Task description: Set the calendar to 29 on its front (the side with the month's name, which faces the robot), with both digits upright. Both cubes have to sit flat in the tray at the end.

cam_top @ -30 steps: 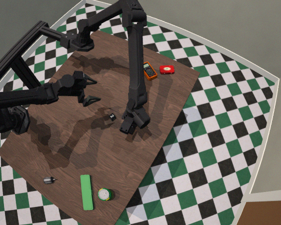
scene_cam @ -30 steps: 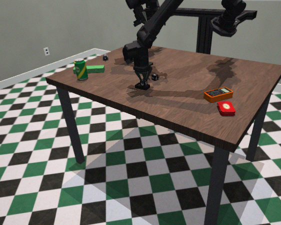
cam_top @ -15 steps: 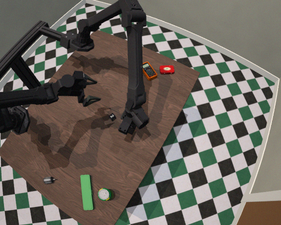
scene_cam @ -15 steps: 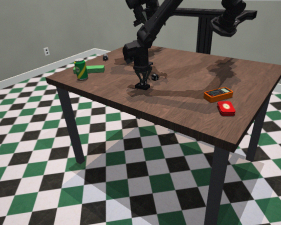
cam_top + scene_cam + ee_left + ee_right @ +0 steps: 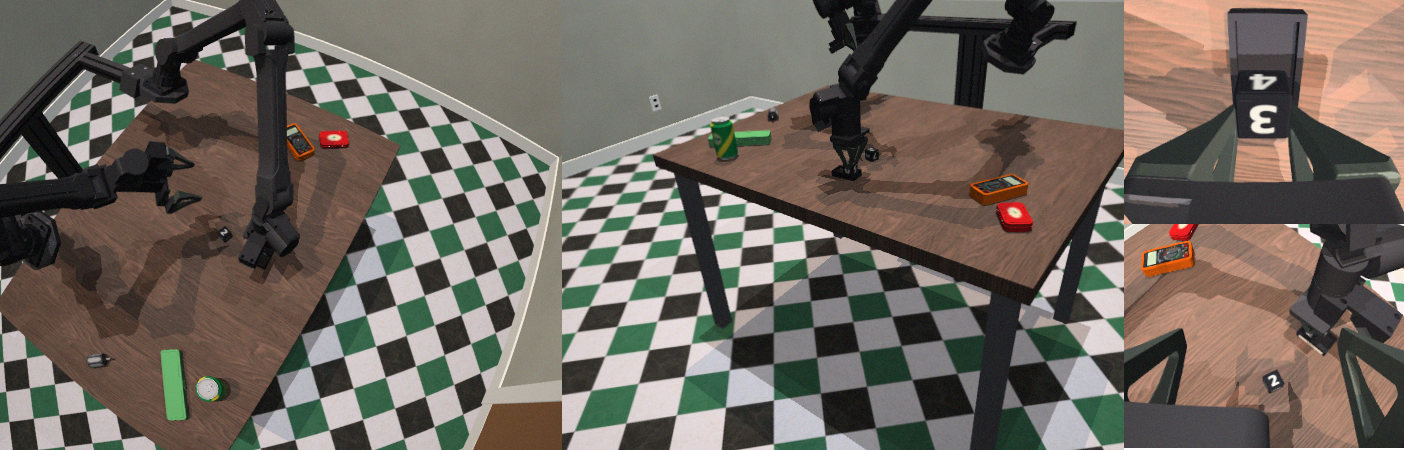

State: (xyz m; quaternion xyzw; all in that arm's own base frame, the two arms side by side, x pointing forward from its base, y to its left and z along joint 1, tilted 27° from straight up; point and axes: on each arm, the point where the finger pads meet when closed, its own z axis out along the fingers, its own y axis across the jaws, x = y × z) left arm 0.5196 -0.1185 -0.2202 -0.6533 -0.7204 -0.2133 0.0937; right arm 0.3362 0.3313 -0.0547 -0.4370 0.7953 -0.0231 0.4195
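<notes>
The black cube lies 10 mm below my left hand. Round my left hand: black calendar tray (30 mm below, 20 mm to the right); then green case (470 mm to the right, 20 mm below, 10 mm behind); then red box (430 mm to the left, 20 mm below).
</notes>
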